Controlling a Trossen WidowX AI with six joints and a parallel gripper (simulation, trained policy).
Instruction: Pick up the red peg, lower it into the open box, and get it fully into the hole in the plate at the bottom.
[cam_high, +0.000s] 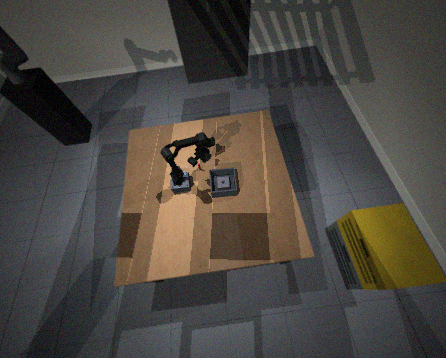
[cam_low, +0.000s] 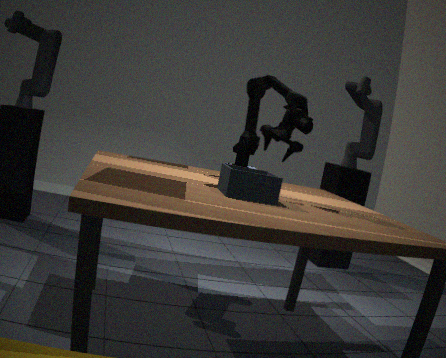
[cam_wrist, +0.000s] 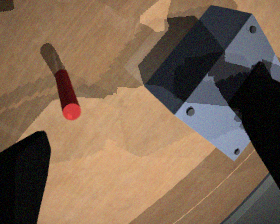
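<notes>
Right now my gripper tip is 12 cm above the red peg and 4 cm to the right of it. From my gripper tip the other things lie so: grey bottom plate 17 cm ahead, 13 cm to the right, 11 cm below; then dark box 17 cm ahead, 13 cm to the right, 13 cm below.
</notes>
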